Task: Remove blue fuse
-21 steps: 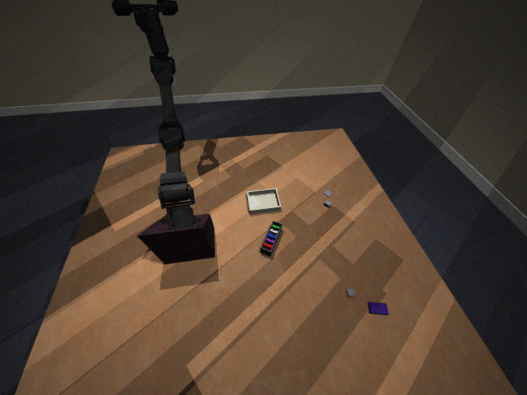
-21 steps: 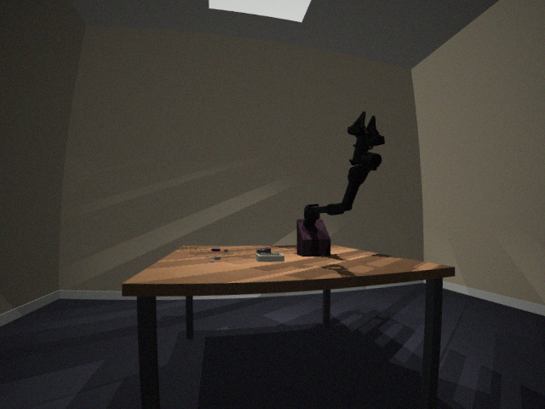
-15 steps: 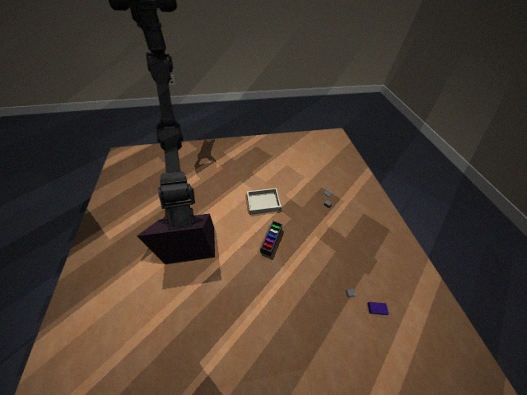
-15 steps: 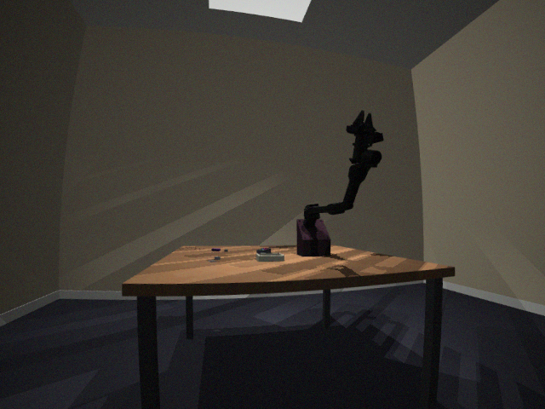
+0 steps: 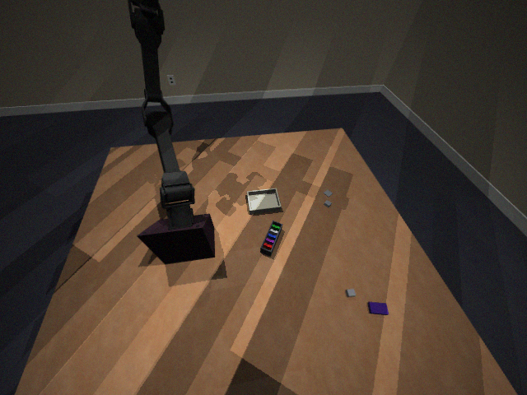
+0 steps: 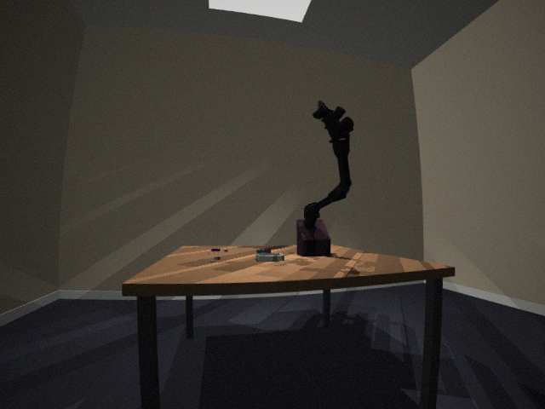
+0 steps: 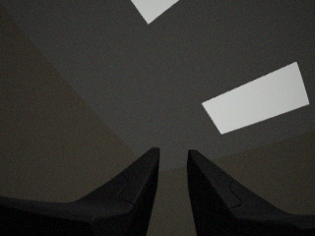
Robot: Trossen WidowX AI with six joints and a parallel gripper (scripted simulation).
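My gripper tip is now 170 mm short of the blue fuse, 410 mm to the left of it and 770 mm above it. Also, from my gripper tip: green fuse: 200 mm ahead, 370 mm to the right, 770 mm below; tray: 190 mm ahead, 230 mm to the right, 800 mm below; purple fuse: 160 mm ahead, 420 mm to the right, 770 mm below.
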